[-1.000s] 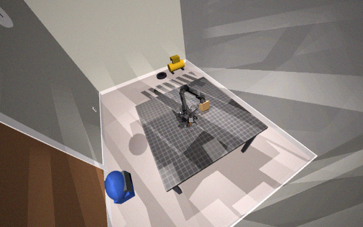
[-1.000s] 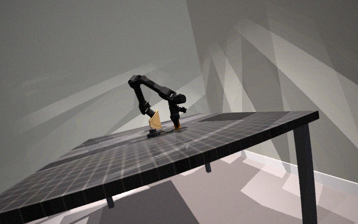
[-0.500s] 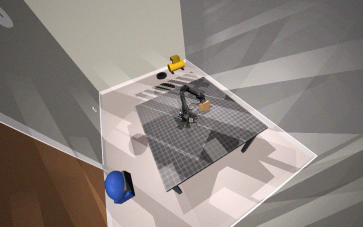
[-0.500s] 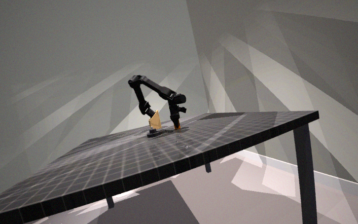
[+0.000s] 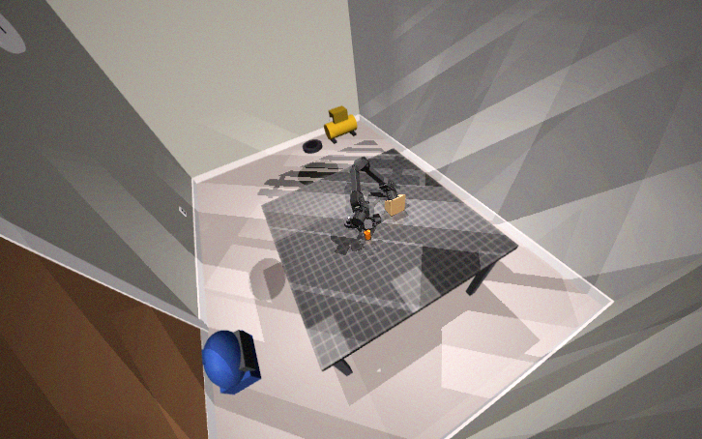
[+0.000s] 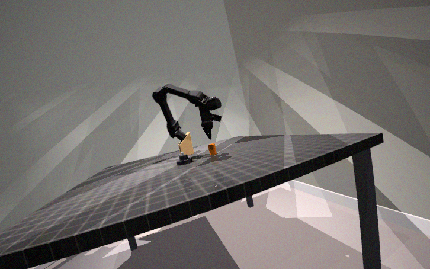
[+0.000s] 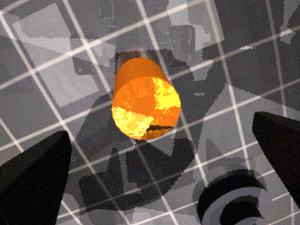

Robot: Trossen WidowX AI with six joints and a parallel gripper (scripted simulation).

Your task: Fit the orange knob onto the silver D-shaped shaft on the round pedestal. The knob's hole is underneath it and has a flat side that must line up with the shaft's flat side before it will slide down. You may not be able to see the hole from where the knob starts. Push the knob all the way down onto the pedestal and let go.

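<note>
Right now my gripper tip is 5 cm above the orange knob and 1 cm past it. Also, from my gripper tip: round pedestal (18 cm to the right, 6 cm below, 3 cm ahead).
</note>
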